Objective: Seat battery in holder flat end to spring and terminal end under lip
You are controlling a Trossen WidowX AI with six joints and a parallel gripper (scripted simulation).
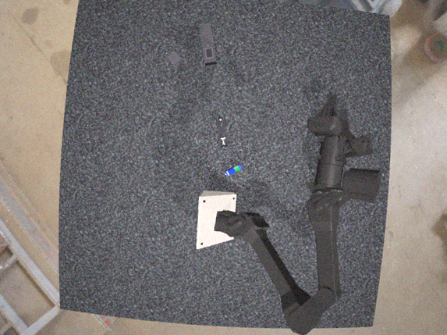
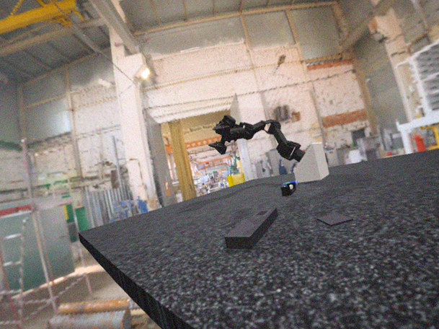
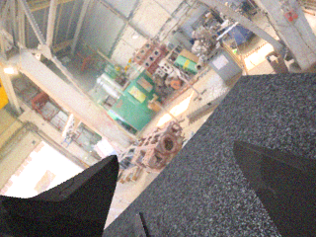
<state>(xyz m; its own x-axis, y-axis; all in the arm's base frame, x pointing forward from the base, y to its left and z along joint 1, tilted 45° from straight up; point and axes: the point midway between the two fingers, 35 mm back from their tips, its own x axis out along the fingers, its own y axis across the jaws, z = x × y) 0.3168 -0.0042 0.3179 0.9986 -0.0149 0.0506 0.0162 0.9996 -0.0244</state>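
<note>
Right now my gripper tip is 20 cm past the green battery, 21 cm to the right of it and 27 cm above it. From my gripper tip the other things lie so: dark square tile 18 cm ahead, 50 cm to the left, 28 cm below; dark rectangular block 25 cm ahead, 39 cm to the left, 27 cm below; spring 11 cm behind, 27 cm to the left, 27 cm below.
</note>
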